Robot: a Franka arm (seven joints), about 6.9 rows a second.
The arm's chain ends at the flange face. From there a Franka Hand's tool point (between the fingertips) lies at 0.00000 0.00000 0.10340 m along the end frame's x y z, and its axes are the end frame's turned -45 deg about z.
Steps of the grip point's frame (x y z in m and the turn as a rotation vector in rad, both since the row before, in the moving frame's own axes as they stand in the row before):
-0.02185, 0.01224, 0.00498, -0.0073, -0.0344, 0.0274
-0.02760, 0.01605, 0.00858, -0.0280, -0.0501, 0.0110
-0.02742, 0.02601, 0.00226, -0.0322, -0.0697, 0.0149
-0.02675, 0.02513, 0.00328, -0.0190, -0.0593, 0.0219
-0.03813, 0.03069, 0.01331, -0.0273, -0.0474, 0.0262
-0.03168, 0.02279, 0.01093, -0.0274, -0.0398, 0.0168
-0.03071, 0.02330, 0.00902, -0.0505, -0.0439, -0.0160
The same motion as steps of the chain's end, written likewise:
-0.00477, 0.02108, 0.00504, -0.0295, -0.0192, 0.0274
-0.00652, 0.02517, 0.00875, -0.0552, -0.0156, 0.0110
0.00180, 0.03036, 0.00256, -0.0721, -0.0265, 0.0149
0.00186, 0.03100, 0.00348, -0.0554, -0.0285, 0.0219
-0.00372, 0.04322, 0.01346, -0.0528, -0.0142, 0.0262
-0.00534, 0.03361, 0.01105, -0.0475, -0.0088, 0.0168
-0.00578, 0.03130, 0.00925, -0.0668, 0.0047, -0.0160

